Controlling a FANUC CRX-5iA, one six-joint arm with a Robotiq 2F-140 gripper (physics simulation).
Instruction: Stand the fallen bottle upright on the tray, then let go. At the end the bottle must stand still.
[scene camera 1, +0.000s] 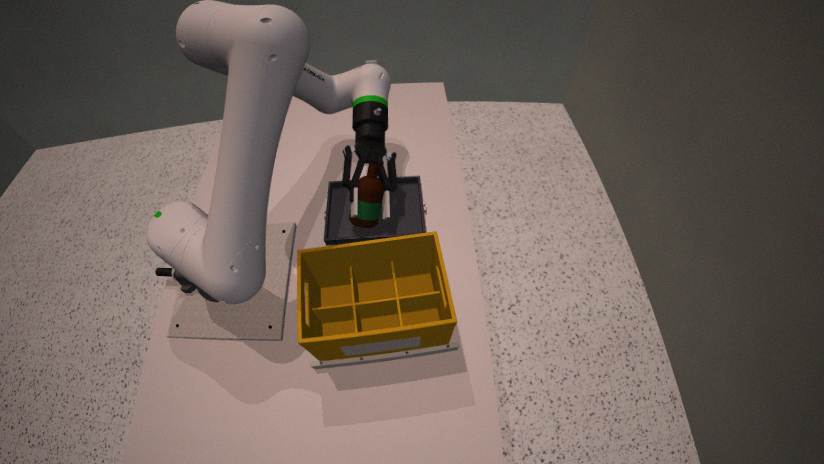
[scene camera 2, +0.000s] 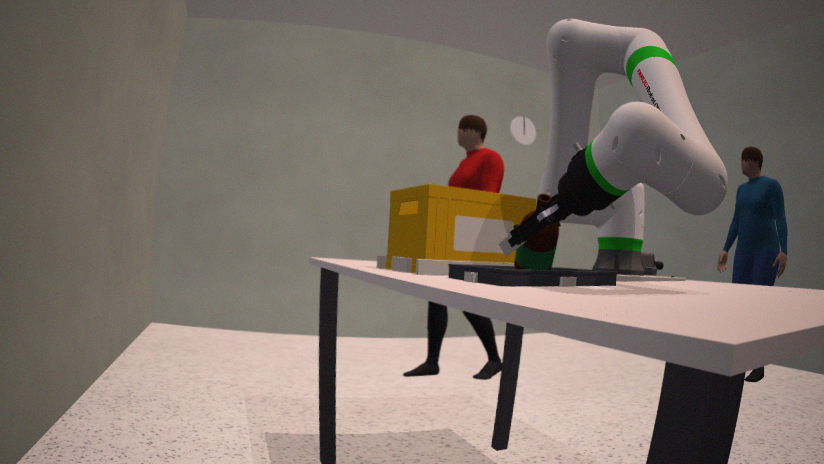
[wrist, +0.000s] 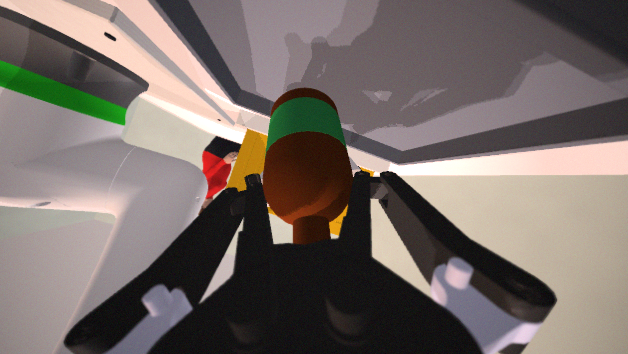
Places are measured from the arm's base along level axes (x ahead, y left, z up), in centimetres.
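Pixels of known places: gripper, fingertip midpoint: (scene camera 1: 370, 217) (scene camera 2: 518, 241); arm's base, link origin: (scene camera 2: 618, 274) (wrist: 87, 54).
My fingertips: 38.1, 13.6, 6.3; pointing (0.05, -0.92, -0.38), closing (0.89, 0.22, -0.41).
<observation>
Ahead of a thing's pixels: the offset from my fingertips to its top centre, as dx, dy, dz.
The brown bottle with a green band (scene camera 1: 370, 187) (scene camera 2: 536, 257) (wrist: 307, 170) is nearly upright, with its neck leaning slightly toward the arm side in scene camera 2. Its base is down inside the dark tray @[-0.2, +6.9, -4.7] (scene camera 1: 408, 204) (scene camera 2: 588, 278) (wrist: 500, 135). The tray's rim hides the bottom edge in scene camera 2, so I cannot tell whether the base rests flat. My gripper (scene camera 1: 370, 204) (scene camera 2: 507, 244) (wrist: 309, 165) is shut on the bottle's body, one finger on each side, and reaches down at a slant. The neck lies close to the gripper's palm.
A yellow crate with six compartments @[+2.9, -22.0, +10.3] (scene camera 1: 369, 259) (scene camera 2: 408, 230) (wrist: 250, 155) stands right beside the tray. The robot's base plate (scene camera 1: 230, 325) is at the left in scene camera 1. A person in red (scene camera 2: 487, 167) and a person in blue (scene camera 2: 758, 207) stand beyond the table.
</observation>
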